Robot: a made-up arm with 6 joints.
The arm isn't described. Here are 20 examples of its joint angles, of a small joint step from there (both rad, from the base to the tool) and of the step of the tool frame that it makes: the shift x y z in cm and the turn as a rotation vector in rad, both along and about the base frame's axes.
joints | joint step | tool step
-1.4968 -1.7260 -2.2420 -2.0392 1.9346 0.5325 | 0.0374 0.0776 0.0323 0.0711 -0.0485 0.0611 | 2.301 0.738 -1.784 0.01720 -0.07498 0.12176
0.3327 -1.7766 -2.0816 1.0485 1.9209 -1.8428 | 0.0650 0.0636 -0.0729 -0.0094 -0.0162 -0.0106 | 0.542 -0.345 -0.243 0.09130 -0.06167 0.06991
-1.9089 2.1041 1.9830 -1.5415 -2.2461 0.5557 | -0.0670 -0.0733 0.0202 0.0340 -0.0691 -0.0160 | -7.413 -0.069 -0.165 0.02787 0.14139 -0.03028
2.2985 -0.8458 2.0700 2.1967 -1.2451 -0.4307 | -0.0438 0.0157 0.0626 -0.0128 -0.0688 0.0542 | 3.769 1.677 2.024 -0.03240 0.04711 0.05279
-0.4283 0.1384 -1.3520 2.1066 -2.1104 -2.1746 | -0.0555 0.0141 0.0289 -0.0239 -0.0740 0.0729 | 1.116 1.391 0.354 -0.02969 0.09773 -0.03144
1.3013 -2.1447 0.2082 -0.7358 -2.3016 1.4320 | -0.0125 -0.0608 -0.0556 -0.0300 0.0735 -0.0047 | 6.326 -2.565 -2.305 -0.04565 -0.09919 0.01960
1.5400 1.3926 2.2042 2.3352 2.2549 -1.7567 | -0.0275 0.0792 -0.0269 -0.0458 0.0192 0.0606 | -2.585 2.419 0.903 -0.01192 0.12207 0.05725
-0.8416 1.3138 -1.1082 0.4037 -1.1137 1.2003 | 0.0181 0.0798 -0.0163 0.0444 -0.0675 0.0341 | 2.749 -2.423 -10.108 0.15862 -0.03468 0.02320
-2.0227 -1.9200 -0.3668 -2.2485 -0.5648 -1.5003 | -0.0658 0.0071 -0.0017 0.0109 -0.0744 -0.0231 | -0.059 3.156 -1.623 0.00726 -0.07853 -0.04782
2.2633 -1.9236 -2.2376 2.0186 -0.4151 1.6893 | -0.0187 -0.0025 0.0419 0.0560 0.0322 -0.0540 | -1.595 3.200 1.347 -0.02958 -0.05054 -0.00242
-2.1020 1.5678 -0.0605 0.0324 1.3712 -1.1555 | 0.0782 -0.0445 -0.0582 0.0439 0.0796 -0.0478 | -0.670 -0.255 -0.366 -0.02053 -0.00034 0.11016
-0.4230 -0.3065 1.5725 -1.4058 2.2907 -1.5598 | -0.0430 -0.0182 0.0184 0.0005 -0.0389 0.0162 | 0.707 -0.393 -0.497 0.00705 0.03494 -0.05451
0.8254 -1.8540 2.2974 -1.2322 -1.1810 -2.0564 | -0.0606 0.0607 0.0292 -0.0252 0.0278 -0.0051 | -0.235 0.624 0.746 0.04606 0.09430 -0.06687
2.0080 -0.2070 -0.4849 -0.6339 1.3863 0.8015 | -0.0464 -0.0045 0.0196 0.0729 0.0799 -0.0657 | 1.259 5.685 4.638 -0.08309 -0.00117 0.06232
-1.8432 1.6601 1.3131 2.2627 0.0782 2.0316 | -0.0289 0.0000 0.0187 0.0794 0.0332 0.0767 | 6.602 -0.857 -4.425 0.03313 0.14003 0.03766
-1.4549 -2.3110 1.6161 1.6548 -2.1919 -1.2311 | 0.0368 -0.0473 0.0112 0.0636 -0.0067 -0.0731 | 3.292 -2.768 0.934 0.03378 0.15942 -0.00858
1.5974 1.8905 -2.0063 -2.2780 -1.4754 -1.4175 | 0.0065 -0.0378 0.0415 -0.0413 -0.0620 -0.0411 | 3.388 0.364 2.660 0.03825 -0.10655 -0.05637
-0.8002 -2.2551 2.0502 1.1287 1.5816 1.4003 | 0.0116 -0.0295 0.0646 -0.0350 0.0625 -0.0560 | -2.714 -0.094 1.713 -0.04514 0.01258 -0.08169
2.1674 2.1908 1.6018 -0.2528 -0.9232 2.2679 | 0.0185 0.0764 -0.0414 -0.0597 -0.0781 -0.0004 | -2.984 -2.029 -2.386 -0.14215 0.06700 0.10725
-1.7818 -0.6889 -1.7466 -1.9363 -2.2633 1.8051 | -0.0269 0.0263 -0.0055 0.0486 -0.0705 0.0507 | 2.123 1.450 3.150 -0.01643 -0.02840 0.04979
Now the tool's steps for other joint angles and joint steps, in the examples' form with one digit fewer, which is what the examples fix.
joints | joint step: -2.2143 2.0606 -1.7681 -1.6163 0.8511 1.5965 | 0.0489 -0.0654 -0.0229 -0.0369 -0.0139 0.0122
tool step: 5.37 -4.83 -1.40 0.0817 0.0604 0.0553
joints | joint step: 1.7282 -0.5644 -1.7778 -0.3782 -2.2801 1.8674 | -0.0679 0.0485 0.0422 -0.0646 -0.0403 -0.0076
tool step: 0.60 1.31 -2.25 -0.0003 -0.0121 -0.0655
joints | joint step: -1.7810 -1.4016 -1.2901 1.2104 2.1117 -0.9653 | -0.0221 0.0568 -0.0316 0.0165 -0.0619 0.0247
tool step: 2.06 2.82 -2.35 -0.0286 -0.0386 -0.0917
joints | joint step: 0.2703 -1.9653 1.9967 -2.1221 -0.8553 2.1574 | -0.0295 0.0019 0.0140 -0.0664 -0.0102 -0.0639
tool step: -1.37 -5.13 0.61 0.0948 -0.0257 -0.0929
